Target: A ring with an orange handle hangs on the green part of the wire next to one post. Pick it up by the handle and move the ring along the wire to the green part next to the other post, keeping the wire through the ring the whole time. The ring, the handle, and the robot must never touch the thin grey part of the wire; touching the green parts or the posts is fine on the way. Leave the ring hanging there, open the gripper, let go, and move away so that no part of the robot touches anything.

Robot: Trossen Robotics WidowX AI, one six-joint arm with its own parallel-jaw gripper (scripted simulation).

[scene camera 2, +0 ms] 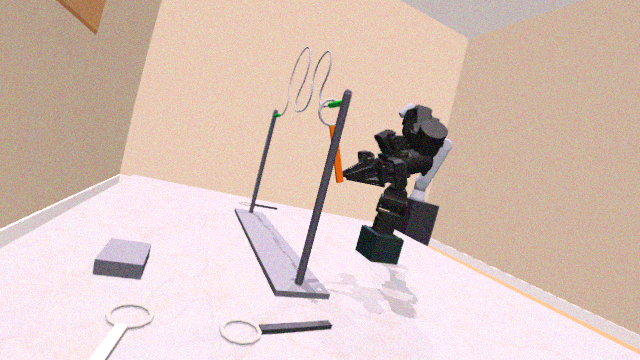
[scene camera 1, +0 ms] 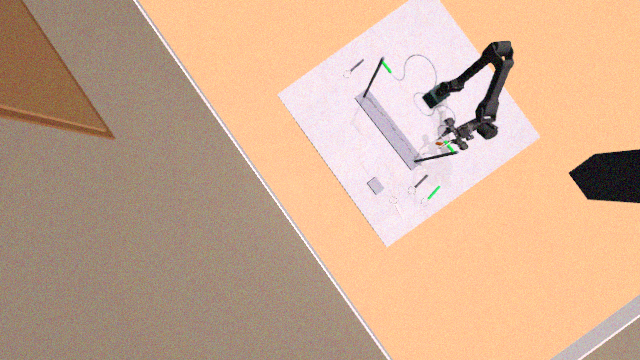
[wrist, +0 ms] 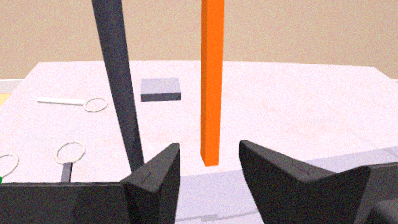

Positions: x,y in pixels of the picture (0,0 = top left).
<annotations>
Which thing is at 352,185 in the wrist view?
The gripper.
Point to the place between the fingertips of the gripper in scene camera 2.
343,176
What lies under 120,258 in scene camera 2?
A grey block.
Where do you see a grey block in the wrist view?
At 167,88
</annotations>
